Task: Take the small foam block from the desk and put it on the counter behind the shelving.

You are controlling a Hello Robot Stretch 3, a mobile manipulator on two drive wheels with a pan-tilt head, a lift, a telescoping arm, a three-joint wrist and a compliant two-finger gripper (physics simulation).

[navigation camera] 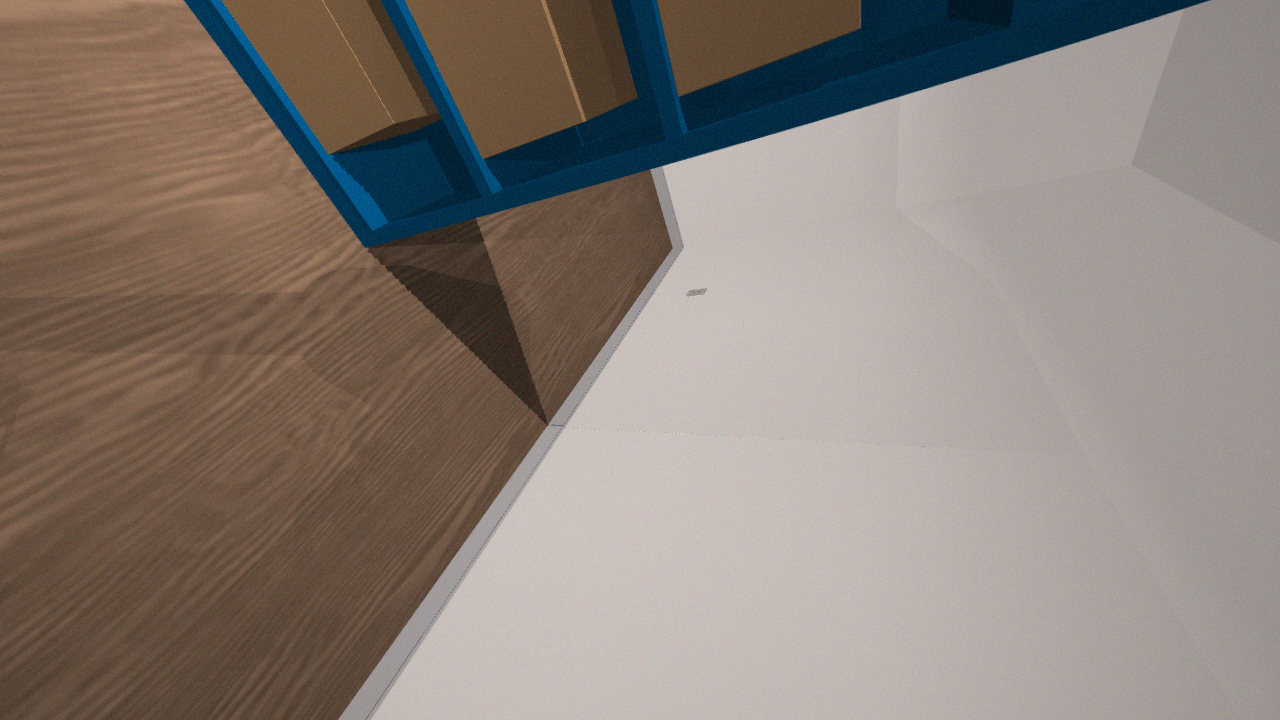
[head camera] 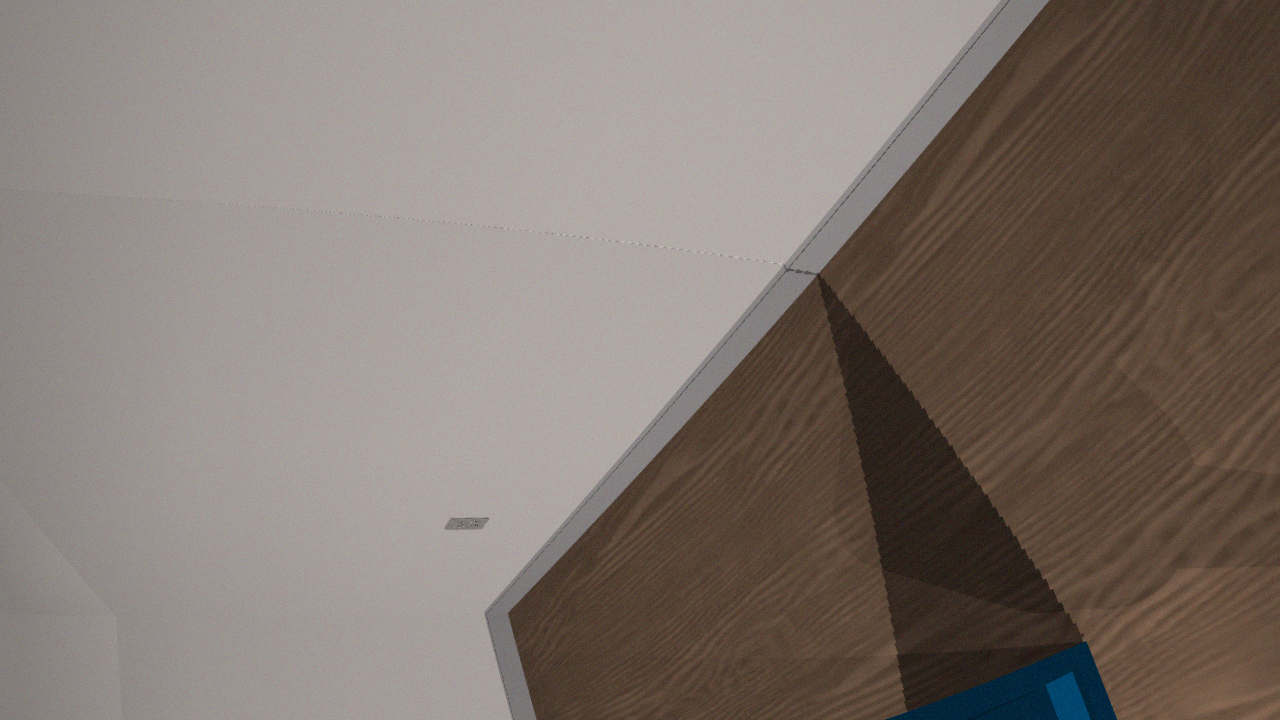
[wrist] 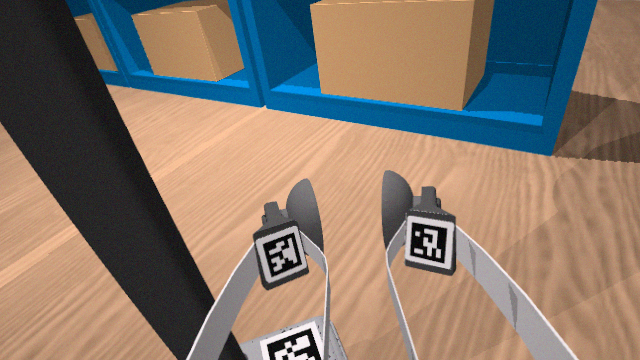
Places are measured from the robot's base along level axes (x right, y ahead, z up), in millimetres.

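Where they show: gripper, fingertip midpoint: (wrist: 348, 201).
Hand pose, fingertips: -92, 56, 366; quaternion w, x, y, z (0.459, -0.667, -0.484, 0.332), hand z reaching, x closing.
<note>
After its pixels a point has its place, as x, y, z.
My gripper (wrist: 348, 201) {-92, 56, 366} is open in the wrist view, its two fingertips apart with wood floor showing between them. It hangs above the floor in front of the blue shelving (wrist: 410, 127) {-721, 479, 16} (navigation camera: 572, 189) {-445, 703, 738}, which stands at the top of the wrist view. The shelving crosses the top of the navigation view, and a corner of it shows at the bottom right of the head view. The foam block, the desk and the counter do not show in these views.
Cardboard boxes (wrist: 390, 50) (navigation camera: 537, 71) sit in the shelving's bottom compartments. A black mast (wrist: 100, 150) {-116, -54, 421} runs down the left of the wrist view. A white wall (head camera: 358, 358) {-88, 1798, 876} (navigation camera: 805, 555) {411, 1184, 1105} with a grey baseboard (head camera: 680, 411) {-183, 1894, 46} (navigation camera: 474, 532) {484, 1072, 13} borders the wood floor (head camera: 1074, 268) {165, 819, 0} (navigation camera: 223, 465) {118, 423, 0}.
</note>
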